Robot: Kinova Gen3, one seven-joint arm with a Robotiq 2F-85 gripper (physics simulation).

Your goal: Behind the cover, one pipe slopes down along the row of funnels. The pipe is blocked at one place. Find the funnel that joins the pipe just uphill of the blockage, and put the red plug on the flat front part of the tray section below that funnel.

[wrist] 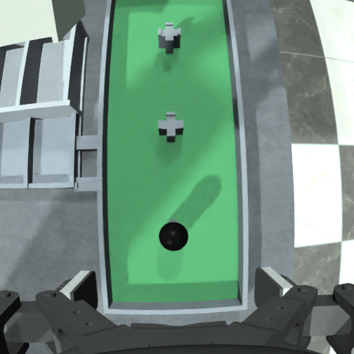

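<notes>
My gripper [175, 288] is open and empty, its two fingers standing wide apart at the bottom of the wrist view. At the left, the end of the grey tray [40, 108] shows, with its sections in two rows; the nearer row holds the flat front parts. No ball shows in the visible sections. A corner of the pale cover [25, 20] shows at the top left, above the tray. The red plug, the funnels and the pipe do not show in this view.
A long green bin [242, 200] with grey raised walls runs up the middle, joined to the tray by two short grey bars. A black ball [173, 236] is in its near part. Two grey cross-shaped posts [171, 126] [169, 37] stand farther up. Checkered floor [315, 192] lies at the right.
</notes>
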